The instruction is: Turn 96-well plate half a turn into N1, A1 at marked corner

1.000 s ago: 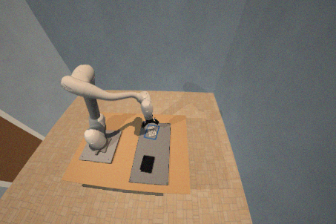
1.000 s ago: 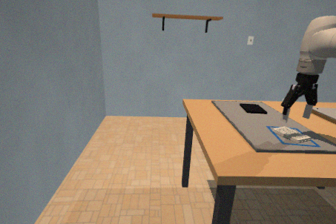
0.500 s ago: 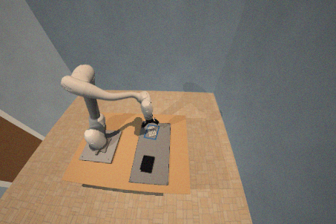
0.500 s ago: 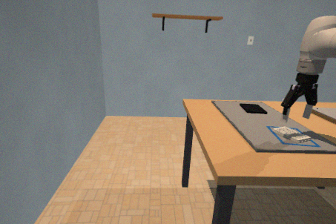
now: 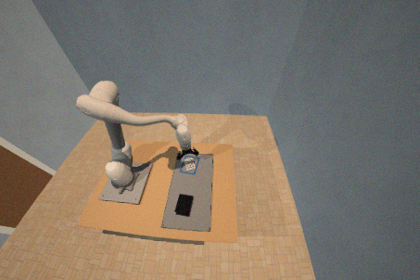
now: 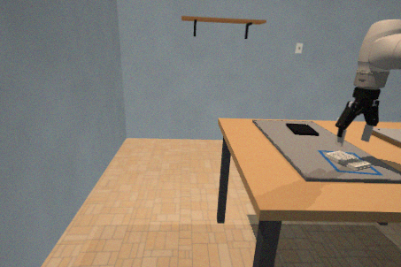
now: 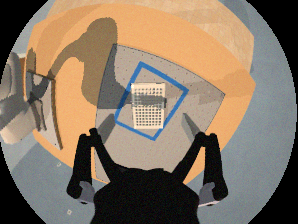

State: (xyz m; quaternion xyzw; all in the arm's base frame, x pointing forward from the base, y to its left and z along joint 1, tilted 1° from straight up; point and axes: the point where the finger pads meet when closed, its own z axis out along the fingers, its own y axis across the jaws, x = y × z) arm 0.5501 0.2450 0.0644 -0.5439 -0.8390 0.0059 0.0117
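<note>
The white 96-well plate lies 8 cm below my hand. From my hand the other things lie so: black plate nest N1 (3 cm ahead, 38 cm to the right, 8 cm below).
</note>
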